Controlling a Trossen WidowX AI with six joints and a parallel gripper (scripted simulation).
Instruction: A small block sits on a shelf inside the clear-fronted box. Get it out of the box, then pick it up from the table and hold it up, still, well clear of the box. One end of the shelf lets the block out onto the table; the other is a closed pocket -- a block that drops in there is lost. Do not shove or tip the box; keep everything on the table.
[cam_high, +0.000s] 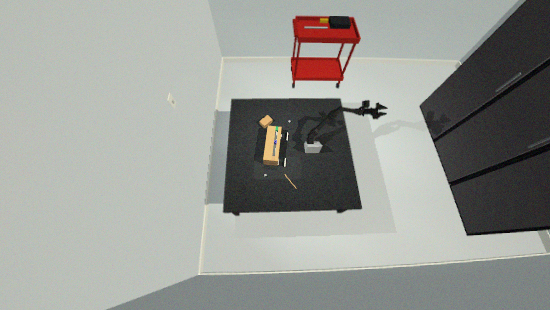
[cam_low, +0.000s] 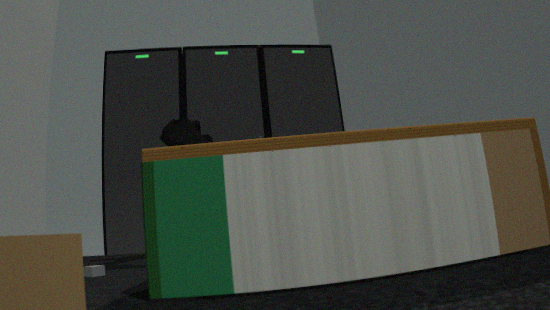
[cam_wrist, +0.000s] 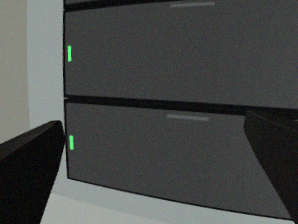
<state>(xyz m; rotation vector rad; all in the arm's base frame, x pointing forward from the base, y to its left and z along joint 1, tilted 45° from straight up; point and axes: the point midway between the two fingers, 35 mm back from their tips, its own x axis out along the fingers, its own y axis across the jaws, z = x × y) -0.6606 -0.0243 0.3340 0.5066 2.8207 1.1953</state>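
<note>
Right now the wooden box is 100 cm ahead of my gripper tip, 30 cm to the left of it and 35 cm below it. From my gripper tip the other things lie so: thin wooden stick (83 cm ahead, 64 cm to the left, 41 cm below); then tan box (114 cm ahead, 38 cm below); then blue block (101 cm ahead, 27 cm to the left, 32 cm below).
</note>
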